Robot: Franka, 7 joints.
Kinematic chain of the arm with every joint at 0, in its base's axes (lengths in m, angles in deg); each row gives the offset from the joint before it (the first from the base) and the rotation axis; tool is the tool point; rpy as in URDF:
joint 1: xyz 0 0 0.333 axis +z
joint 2: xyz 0 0 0 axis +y
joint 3: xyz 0 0 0.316 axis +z
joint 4: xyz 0.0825 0 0 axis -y
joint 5: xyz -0.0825 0 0.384 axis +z
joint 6: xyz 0 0 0 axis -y
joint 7: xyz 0.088 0 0 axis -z
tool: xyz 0 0 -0.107 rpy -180 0 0
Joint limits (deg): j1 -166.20..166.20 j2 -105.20..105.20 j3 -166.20..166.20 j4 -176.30..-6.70 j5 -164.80..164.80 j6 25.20..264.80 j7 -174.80..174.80
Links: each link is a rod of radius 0.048 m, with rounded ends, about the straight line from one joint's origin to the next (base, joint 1, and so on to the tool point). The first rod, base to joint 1, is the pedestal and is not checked.
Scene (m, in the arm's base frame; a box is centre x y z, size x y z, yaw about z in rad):
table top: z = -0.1
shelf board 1: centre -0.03 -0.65 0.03 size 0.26 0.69 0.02 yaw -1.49
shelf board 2: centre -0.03 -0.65 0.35 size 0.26 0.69 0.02 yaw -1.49
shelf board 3: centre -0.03 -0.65 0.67 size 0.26 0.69 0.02 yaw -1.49
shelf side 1: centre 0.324 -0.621 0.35 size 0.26 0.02 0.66 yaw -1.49
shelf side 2: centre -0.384 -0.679 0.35 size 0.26 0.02 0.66 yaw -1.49
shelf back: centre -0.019 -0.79 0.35 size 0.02 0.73 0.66 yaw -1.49
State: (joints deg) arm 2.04 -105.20 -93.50 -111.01 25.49 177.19 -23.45
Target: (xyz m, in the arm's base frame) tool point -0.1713 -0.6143 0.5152
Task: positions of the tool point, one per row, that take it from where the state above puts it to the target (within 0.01 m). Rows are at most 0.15 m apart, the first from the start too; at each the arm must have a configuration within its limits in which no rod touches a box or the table.
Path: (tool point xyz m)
1: -0.2548 -0.5404 0.1963
2: -0.2606 -0.4699 0.1951
3: -0.2516 -0.3983 0.1887
4: -0.2315 -0.4264 0.3016
5: -0.2096 -0.4235 0.4130
6: -0.1893 -0.3917 0.5152
7: -0.1991 -0.4688 0.5131
8: -0.1926 -0.5446 0.5117
9: -0.1713 -0.6143 0.5152

